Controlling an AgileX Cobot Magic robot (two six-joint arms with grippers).
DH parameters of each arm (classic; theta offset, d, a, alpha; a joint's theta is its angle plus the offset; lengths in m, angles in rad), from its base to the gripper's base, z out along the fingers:
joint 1: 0 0.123 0 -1.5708
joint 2: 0.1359 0 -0.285 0
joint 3: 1.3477 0 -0.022 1.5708
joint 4: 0 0.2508 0 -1.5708
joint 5: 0 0 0.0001 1.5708
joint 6: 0 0.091 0 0
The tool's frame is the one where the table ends.
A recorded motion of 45 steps. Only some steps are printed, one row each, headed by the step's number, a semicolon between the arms.
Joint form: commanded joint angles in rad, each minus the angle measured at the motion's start. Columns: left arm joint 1, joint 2, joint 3, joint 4, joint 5, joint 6; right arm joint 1, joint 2, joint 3, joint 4, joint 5, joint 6.
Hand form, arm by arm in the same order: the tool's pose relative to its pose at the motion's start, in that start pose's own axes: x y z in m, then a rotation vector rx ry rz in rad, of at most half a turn. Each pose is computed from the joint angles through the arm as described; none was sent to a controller.
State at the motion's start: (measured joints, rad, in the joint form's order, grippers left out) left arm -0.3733 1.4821 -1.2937 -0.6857 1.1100 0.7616; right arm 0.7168 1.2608 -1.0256 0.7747 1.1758 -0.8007
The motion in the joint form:
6: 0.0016 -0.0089 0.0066 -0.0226 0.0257 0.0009; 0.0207 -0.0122 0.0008 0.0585 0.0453 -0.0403
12: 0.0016 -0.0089 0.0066 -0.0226 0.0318 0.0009; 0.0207 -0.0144 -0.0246 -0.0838 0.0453 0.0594
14: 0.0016 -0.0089 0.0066 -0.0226 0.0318 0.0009; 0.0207 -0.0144 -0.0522 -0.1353 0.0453 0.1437
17: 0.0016 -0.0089 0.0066 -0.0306 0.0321 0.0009; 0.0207 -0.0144 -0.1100 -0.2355 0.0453 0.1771
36: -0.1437 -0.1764 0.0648 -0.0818 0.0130 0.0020; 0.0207 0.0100 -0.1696 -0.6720 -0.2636 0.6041
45: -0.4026 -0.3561 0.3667 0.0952 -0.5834 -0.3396; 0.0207 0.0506 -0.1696 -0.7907 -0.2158 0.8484
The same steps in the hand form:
6: 0.0017 -0.0042 -0.0017 0.0307 0.0023 -0.0087; -0.0008 0.0129 -0.0002 -0.0790 -0.0083 -0.0410
12: 0.0021 -0.0046 -0.0017 0.0350 0.0067 -0.0087; 0.0021 0.0062 -0.0051 0.0260 0.0671 -0.0106
14: 0.0021 -0.0046 -0.0017 0.0350 0.0067 -0.0087; -0.0010 0.0046 -0.0103 0.0743 0.0770 0.0386
17: 0.0017 -0.0051 -0.0018 0.0404 0.0020 -0.0121; -0.0081 0.0019 -0.0219 0.1682 0.0910 0.0042
36: 0.0053 -0.0738 -0.0227 0.1237 -0.0834 0.1321; -0.0293 -0.0386 -0.0447 0.6571 -0.0853 0.1653
45: 0.0393 -0.1035 0.0007 -0.0877 -0.3377 -0.0117; -0.0228 -0.0533 -0.0388 0.7303 -0.0437 0.3704

